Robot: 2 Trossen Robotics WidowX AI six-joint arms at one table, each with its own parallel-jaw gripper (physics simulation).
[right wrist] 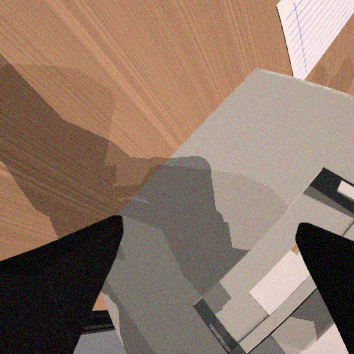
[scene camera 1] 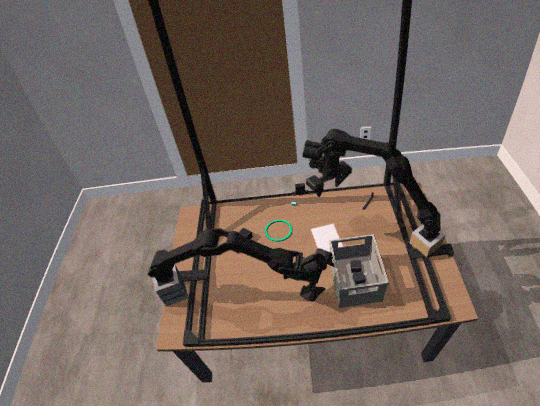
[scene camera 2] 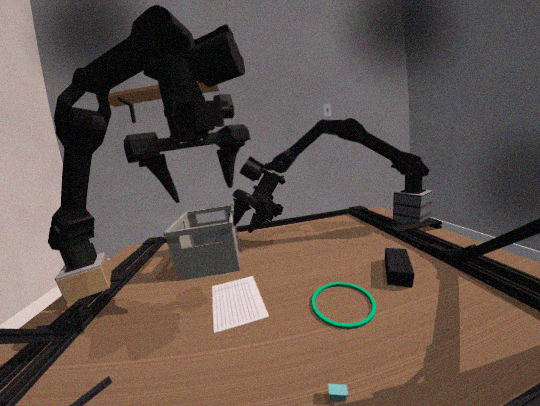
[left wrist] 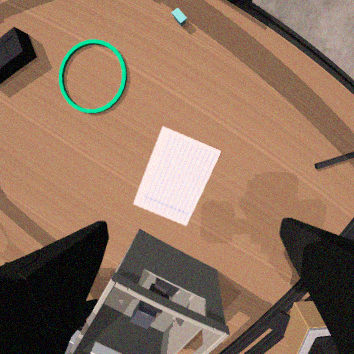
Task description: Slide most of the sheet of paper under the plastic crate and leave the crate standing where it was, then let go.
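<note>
A white lined sheet of paper [scene camera 1: 325,234] [scene camera 2: 237,303] [left wrist: 177,175] [right wrist: 315,30] lies flat on the table, a small gap from the grey plastic crate [scene camera 1: 362,297] [scene camera 2: 205,257] [left wrist: 165,255] [right wrist: 280,125]. The crate stands upright with dark blocks inside. My left gripper [scene camera 1: 329,189] [scene camera 2: 204,194] [left wrist: 194,228] is open and empty, high above the table. My right gripper [scene camera 1: 326,275] [scene camera 2: 244,228] [right wrist: 210,228] is open and empty, low beside the crate's wall on the left in scene camera 1. Whether its fingers touch the crate cannot be told.
A green ring [scene camera 1: 291,230] [scene camera 2: 345,326] [left wrist: 124,75] lies beyond the paper, with a black box [scene camera 1: 246,233] [scene camera 2: 398,267] [left wrist: 15,52] past it. A small teal block [scene camera 1: 294,203] [scene camera 2: 338,391] [left wrist: 179,16] and a black rod [scene camera 1: 368,201] [scene camera 2: 92,392] [left wrist: 335,161] lie near the table's edge.
</note>
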